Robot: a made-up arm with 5 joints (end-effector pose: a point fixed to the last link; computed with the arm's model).
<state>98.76 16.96 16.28 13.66 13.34</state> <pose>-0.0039 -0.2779 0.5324 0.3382 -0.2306 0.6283 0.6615</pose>
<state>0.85 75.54 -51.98 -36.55 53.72</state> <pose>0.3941 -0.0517 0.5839 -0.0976 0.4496 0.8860 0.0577</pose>
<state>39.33 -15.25 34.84 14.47 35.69</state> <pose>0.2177 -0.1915 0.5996 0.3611 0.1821 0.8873 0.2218</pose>
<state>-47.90 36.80 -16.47 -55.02 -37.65</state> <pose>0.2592 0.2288 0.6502 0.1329 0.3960 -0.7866 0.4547</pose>
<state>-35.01 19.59 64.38 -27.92 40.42</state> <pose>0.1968 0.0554 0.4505 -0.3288 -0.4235 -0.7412 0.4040</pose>
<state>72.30 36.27 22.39 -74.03 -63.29</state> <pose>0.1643 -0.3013 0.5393 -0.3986 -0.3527 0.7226 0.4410</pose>
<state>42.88 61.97 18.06 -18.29 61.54</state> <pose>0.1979 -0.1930 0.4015 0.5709 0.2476 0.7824 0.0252</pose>
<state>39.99 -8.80 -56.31 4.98 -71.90</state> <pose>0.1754 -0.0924 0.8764 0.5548 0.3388 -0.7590 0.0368</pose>
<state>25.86 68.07 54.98 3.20 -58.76</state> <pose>0.0491 -0.0002 0.4139 0.7079 -0.3901 0.2860 0.5147</pose>
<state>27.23 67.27 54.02 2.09 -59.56</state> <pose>0.0561 -0.0030 0.4095 0.6872 -0.4088 0.2971 0.5219</pose>
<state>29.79 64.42 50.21 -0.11 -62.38</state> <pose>0.0799 -0.0146 0.3980 0.6234 -0.4556 0.3351 0.5399</pose>
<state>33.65 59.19 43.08 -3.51 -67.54</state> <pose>0.1245 -0.0425 0.3867 0.4992 -0.5290 0.3959 0.5605</pose>
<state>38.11 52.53 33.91 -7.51 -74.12</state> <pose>0.1790 -0.0879 0.3922 0.3275 -0.6054 0.4573 0.5632</pose>
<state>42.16 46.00 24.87 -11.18 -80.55</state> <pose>0.2241 -0.1378 0.4195 0.1526 -0.6598 0.5018 0.5382</pose>
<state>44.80 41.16 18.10 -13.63 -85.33</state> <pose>0.2499 -0.1737 0.4528 0.0256 -0.6862 0.5265 0.5012</pose>
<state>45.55 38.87 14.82 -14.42 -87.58</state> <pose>0.2605 -0.1876 0.4719 -0.0287 -0.6949 0.5369 0.4776</pose>
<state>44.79 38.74 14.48 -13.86 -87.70</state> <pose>0.2629 -0.1851 0.4729 -0.0240 -0.6956 0.5389 0.4744</pose>
